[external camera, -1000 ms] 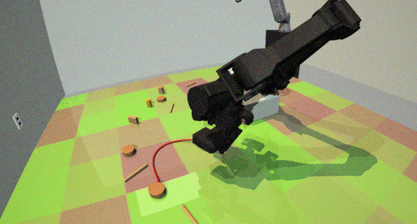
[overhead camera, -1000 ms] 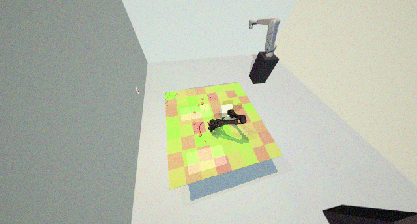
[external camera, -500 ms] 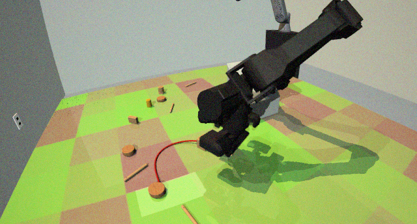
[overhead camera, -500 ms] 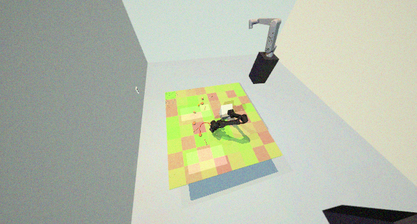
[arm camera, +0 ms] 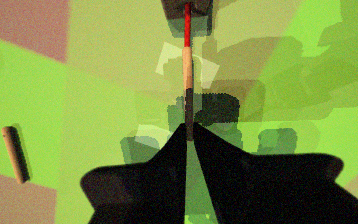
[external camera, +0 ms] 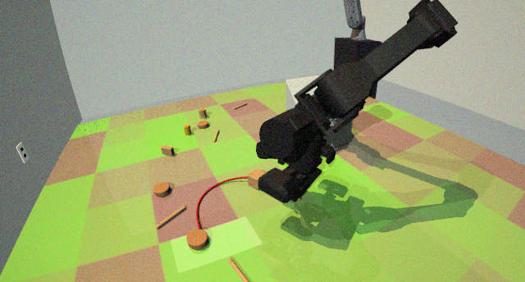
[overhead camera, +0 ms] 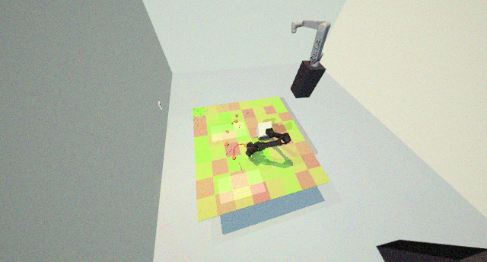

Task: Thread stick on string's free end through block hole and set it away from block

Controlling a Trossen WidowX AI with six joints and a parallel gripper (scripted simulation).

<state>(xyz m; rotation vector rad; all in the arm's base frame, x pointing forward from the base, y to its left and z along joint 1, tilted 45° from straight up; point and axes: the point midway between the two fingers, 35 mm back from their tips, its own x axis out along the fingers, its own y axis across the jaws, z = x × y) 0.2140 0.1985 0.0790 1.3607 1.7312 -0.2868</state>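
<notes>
My gripper tip is now 4 cm to the left of the thin wooden stick, 2 cm short of it and 1 cm below it. Also, from my gripper tip: round wooden button: 21 cm ahead, 3 cm to the left; small block: 32 cm to the right, 25 cm ahead.
</notes>
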